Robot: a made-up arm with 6 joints.
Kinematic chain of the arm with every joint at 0, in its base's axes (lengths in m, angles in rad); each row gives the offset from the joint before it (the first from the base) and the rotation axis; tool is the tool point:
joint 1: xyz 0 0 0.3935 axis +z
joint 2: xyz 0 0 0 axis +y
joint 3: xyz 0 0 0.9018 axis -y
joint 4: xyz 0 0 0 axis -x
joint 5: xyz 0.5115 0 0 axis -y
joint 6: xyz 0 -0.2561 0 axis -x
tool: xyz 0 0 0
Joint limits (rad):
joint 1: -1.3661..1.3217
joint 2: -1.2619..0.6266
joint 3: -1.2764..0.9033
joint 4: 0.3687..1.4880
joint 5: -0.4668..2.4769
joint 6: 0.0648..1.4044
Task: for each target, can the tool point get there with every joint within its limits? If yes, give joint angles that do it. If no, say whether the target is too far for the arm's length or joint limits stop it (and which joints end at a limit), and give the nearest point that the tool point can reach.
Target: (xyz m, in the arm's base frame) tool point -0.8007 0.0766 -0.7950
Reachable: no: joint limits stop it (at a limit: joint 2, joint 3, joint 4) | nearest point -0.4188 0.0401 0.7525 | short by 1.594 m
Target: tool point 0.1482 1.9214 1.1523
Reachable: no: too far | nearest point -0.2965 1.3239 0.9496 | short by 0.772 m
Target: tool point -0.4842 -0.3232 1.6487
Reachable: yes | joints 0.2716 -0.6595 0.5729 0.7833 1.7253 1.2503
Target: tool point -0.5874 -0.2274 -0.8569
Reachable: no: joint limits stop it (at a limit: joint 1, joint 2, joint 3) | nearest point -0.1419 -0.4895 0.6099 | short by 1.555 m
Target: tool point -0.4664 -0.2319 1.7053
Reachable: yes | joints 0.1172 -0.5523 0.7008 0.8144 0.2891 0.2176
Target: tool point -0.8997 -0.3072 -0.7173
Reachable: no: joint limits stop it (at a limit: joint 1, joint 2, joint 3, joint 4) | nearest point -0.1426 -0.4884 0.6103 | short by 1.539 m
